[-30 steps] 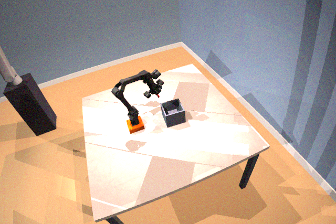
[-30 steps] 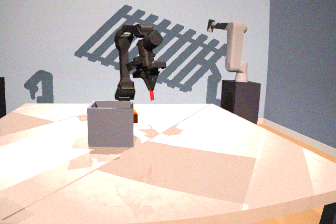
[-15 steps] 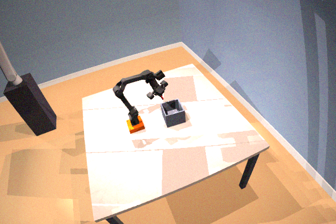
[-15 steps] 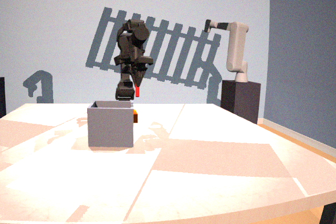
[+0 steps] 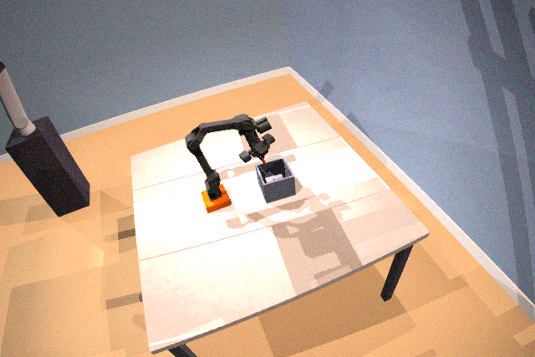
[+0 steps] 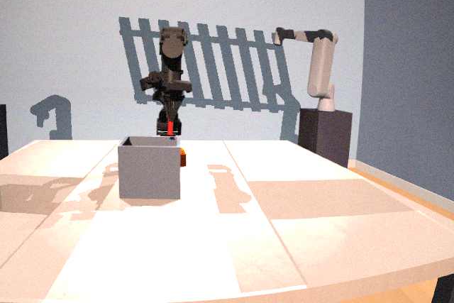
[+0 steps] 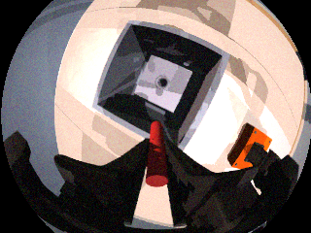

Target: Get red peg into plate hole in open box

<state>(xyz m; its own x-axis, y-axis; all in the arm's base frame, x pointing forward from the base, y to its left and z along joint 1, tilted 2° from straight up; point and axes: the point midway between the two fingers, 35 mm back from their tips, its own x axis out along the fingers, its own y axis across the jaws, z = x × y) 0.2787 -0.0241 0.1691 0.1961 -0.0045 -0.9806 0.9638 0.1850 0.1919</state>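
My gripper tip is now 3 cm short of the plate, 6 cm to the left of it and 14 cm above it. The rest, counted from my gripper tip: red peg: right at my gripper tip.
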